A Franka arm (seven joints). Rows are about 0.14 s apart.
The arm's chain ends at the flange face. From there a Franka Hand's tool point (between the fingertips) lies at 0.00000 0.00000 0.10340 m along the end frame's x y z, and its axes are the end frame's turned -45 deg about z.
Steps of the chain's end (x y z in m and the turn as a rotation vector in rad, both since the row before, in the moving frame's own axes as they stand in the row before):
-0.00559, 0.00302, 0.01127, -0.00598, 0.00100, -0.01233
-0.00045, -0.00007, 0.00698, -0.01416, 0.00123, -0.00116
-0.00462, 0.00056, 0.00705, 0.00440, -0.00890, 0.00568
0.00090, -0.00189, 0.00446, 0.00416, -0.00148, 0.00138
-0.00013, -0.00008, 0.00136, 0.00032, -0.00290, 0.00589
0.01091, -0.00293, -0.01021, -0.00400, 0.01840, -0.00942
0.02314, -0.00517, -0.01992, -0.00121, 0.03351, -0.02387
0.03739, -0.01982, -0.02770, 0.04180, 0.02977, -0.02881
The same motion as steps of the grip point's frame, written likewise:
-0.00645, -0.00130, 0.01127, -0.00494, -0.00352, -0.01233
-0.00121, 0.00076, 0.00697, -0.01088, -0.00914, -0.00116
-0.00399, -0.00384, 0.00704, 0.00940, -0.00318, 0.00568
0.00217, -0.00111, 0.00446, 0.00399, 0.00190, 0.00138
-0.00022, -0.00038, 0.00136, 0.00228, -0.00182, 0.00589
0.01085, 0.00728, -0.01023, -0.01584, 0.01018, -0.00942
0.02241, 0.01522, -0.01998, -0.02455, 0.02284, -0.02387
0.04567, 0.01147, -0.02784, 0.00851, 0.05061, -0.02881

